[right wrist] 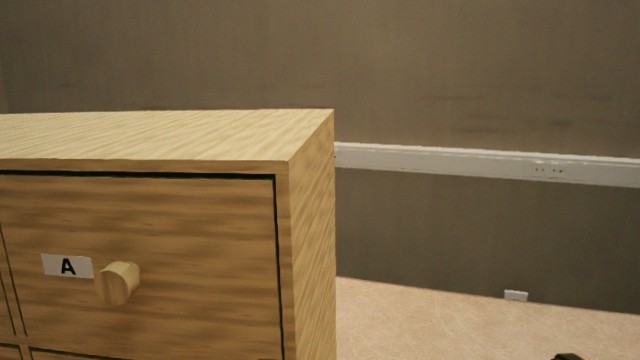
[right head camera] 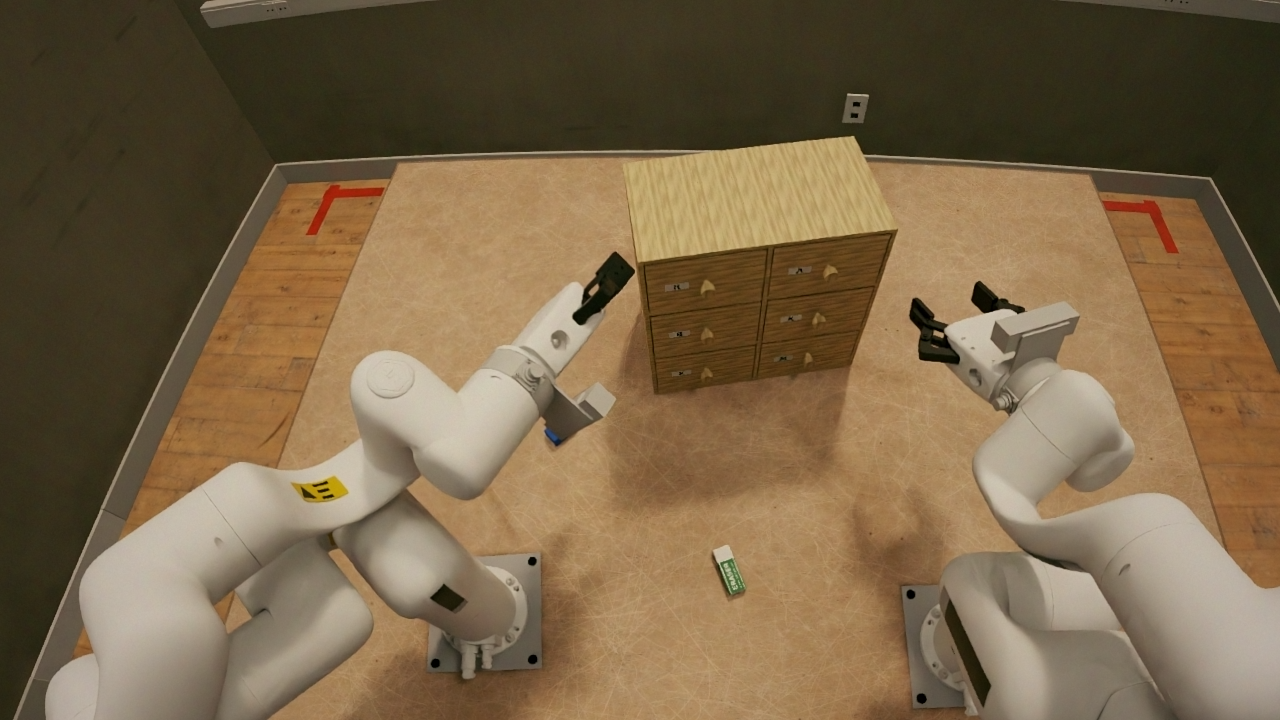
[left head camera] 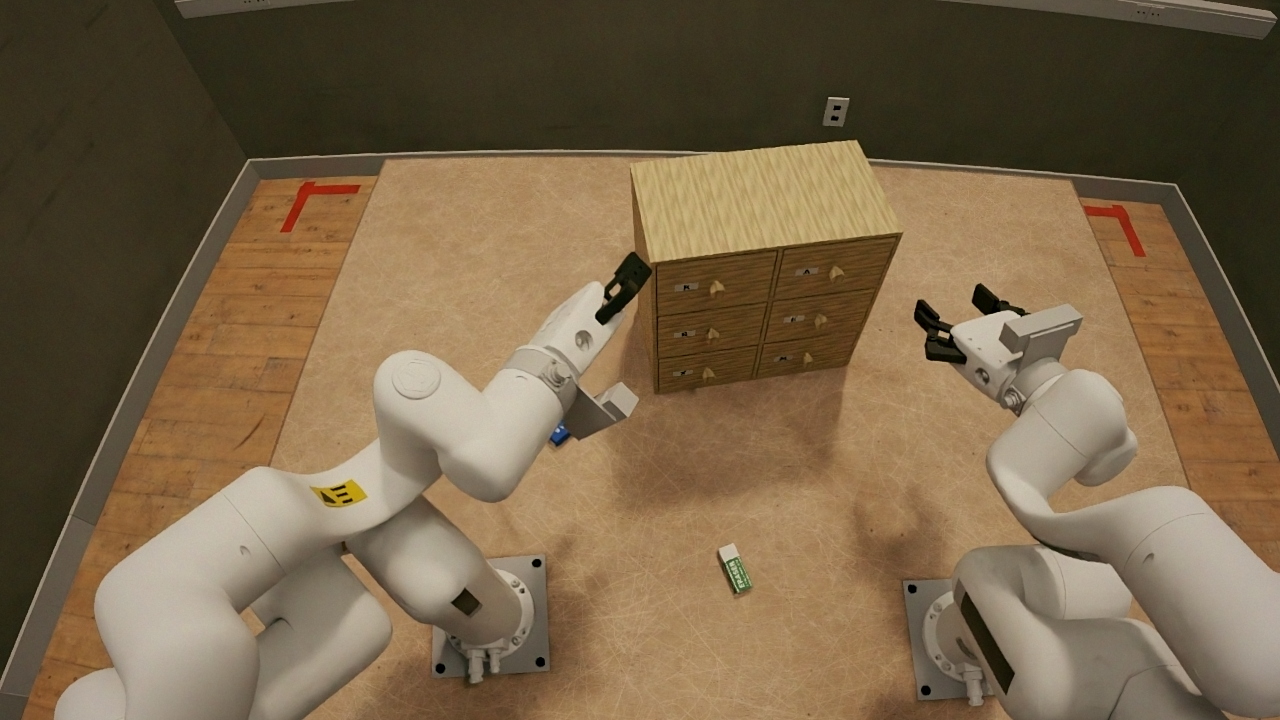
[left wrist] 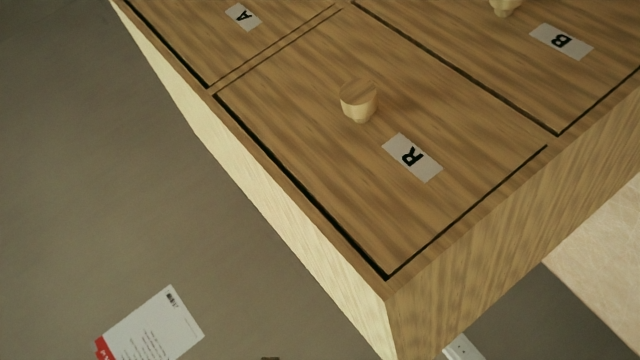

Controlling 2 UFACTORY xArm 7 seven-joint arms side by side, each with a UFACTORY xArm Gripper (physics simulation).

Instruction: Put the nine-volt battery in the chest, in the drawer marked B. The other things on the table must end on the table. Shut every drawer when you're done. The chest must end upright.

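Seen in the pictures: left gripper, fingertip midpoint: (right head camera: pixel 602 280) (left head camera: pixel 616 280); right gripper, fingertip midpoint: (right head camera: pixel 944 298) (left head camera: pixel 946 300); left arm's base, origin of the base link: (right head camera: pixel 484 611) (left head camera: pixel 489 615); right arm's base, origin of the base link: (left head camera: pixel 966 636).
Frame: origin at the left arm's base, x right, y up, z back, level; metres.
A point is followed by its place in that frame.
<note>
The wooden chest (left head camera: pixel 760 201) {z -0.404, x 0.410, y 0.318 m} (right head camera: pixel 756 197) {z -0.407, x 0.416, y 0.318 m} (right wrist: pixel 150 135) {z -0.390, x 0.482, y 0.318 m} stands upright with its drawers shut. Drawer B (left head camera: pixel 742 331) {z -0.326, x 0.388, y 0.144 m} (right head camera: pixel 733 331) {z -0.325, x 0.380, y 0.145 m} (left wrist: pixel 475 30) {z -0.323, x 0.342, y 0.179 m} is below drawer R (left wrist: pixel 320 100) {z -0.324, x 0.366, y 0.270 m} in the left column. A small blue block (left head camera: pixel 559 435) {z -0.255, x 0.110, y 0.018 m} (right head camera: pixel 554 436) {z -0.253, x 0.105, y 0.018 m}, possibly the nine-volt battery, lies on the table, partly hidden by my left wrist. A green and white eraser (left head camera: pixel 735 570) {z -0.026, x 0.340, y 0.013 m} (right head camera: pixel 729 571) {z -0.027, x 0.340, y 0.013 m} lies nearer the front. My left gripper (left head camera: pixel 635 270) {z -0.284, x 0.219, y 0.334 m} (right head camera: pixel 614 270) {z -0.284, x 0.219, y 0.334 m} hangs beside the chest's upper left front corner; one finger hides the other. My right gripper (left head camera: pixel 953 301) {z -0.268, x 0.635, y 0.257 m} (right head camera: pixel 948 298) {z -0.268, x 0.635, y 0.257 m} is open and empty, right of the chest.
My left forearm hangs over the left part of the table. Drawer A (right wrist: pixel 200 225) {z -0.333, x 0.537, y 0.287 m} (left wrist: pixel 185 25) {z -0.330, x 0.486, y 0.293 m} is at the chest's top right. The dark wall (left head camera: pixel 537 80) (right head camera: pixel 537 80) rises behind the table (left head camera: pixel 501 205) {z -0.775, x 0.007, y 0.000 m} (right head camera: pixel 501 205) {z -0.783, x -0.009, y 0.000 m}.
</note>
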